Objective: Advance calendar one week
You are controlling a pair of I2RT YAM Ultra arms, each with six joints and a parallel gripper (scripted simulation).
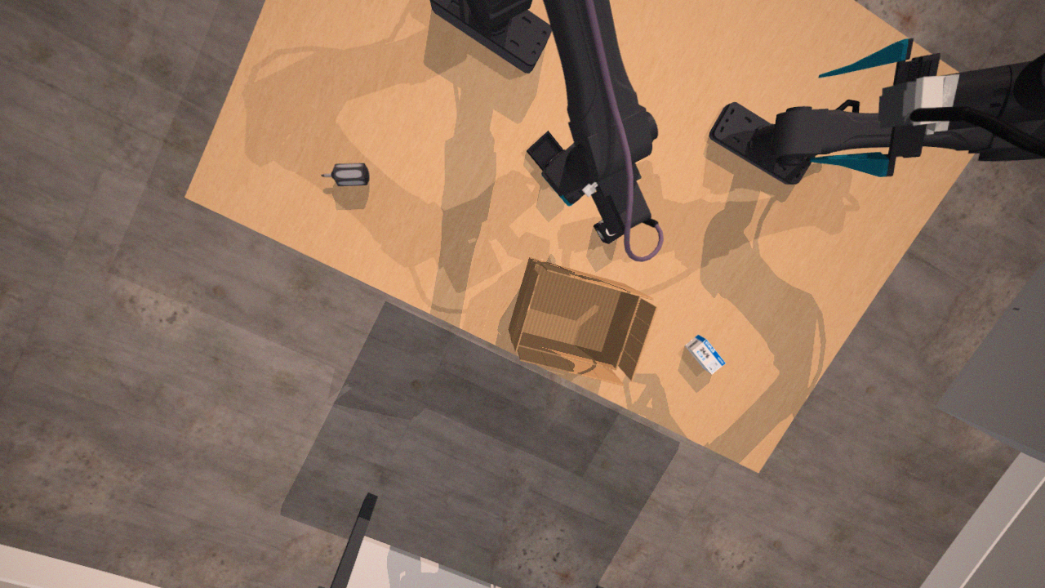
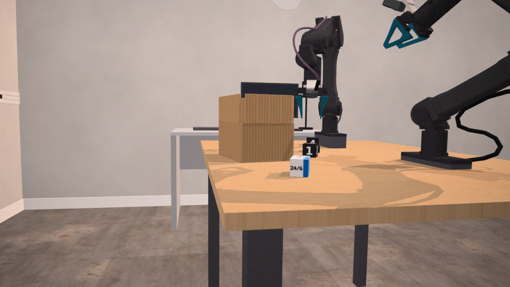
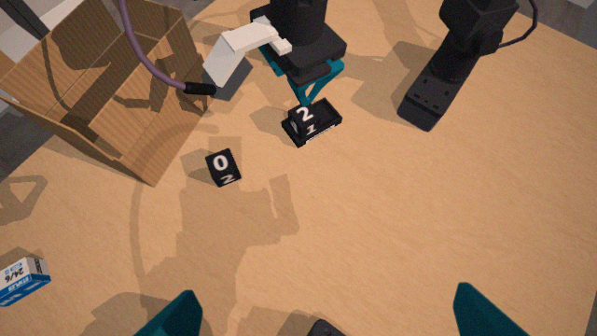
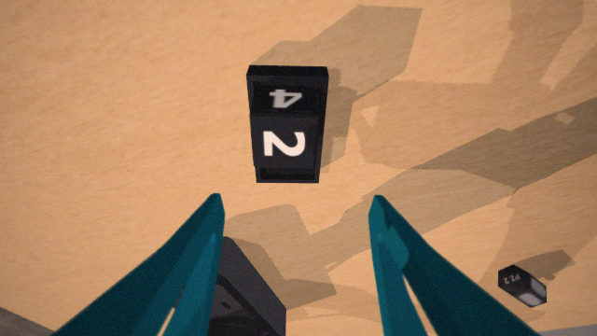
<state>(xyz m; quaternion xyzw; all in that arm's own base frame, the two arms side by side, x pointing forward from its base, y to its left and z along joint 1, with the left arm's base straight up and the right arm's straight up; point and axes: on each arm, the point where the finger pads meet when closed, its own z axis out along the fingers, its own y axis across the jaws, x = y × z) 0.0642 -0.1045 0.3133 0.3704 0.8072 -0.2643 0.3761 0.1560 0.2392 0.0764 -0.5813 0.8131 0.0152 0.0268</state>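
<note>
Now: the black calendar tray 20 mm behind my right hand, 30 mm to the right of it and 110 mm below it. From my right hand the other things lie so: staples box: 230 mm ahead, 410 mm to the left, 100 mm below.
</note>
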